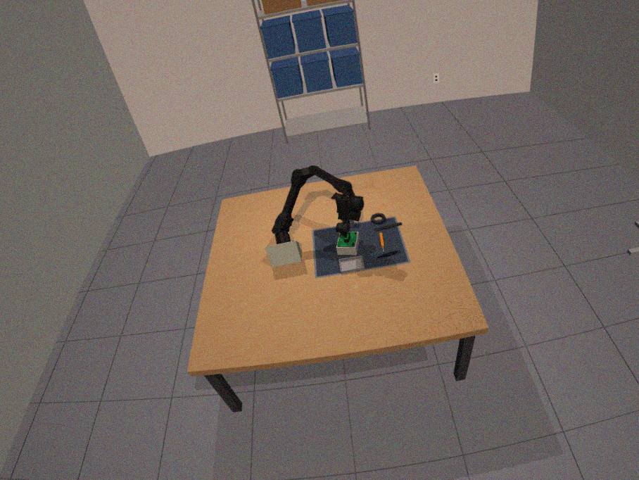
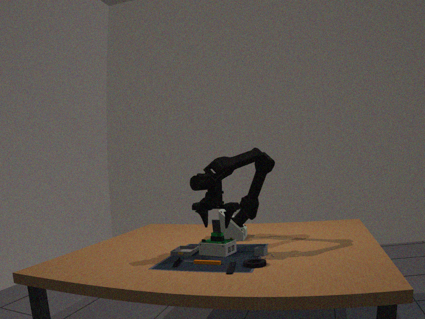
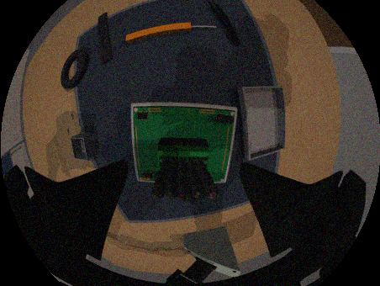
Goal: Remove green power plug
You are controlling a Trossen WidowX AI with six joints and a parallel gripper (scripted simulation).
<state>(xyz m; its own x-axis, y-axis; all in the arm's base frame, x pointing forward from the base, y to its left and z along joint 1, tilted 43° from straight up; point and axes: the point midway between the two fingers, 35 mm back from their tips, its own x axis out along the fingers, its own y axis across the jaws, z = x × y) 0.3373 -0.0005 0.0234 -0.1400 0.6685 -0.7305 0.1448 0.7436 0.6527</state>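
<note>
The green power plug lies 20 mm below my gripper tip. The rest, counted from my gripper tip: dark blue mat (40 mm ahead, 10 mm to the left, 110 mm below); grey tray (10 mm ahead, 140 mm to the right, 110 mm below); orange screwdriver (170 mm ahead, 20 mm to the left, 100 mm below).
</note>
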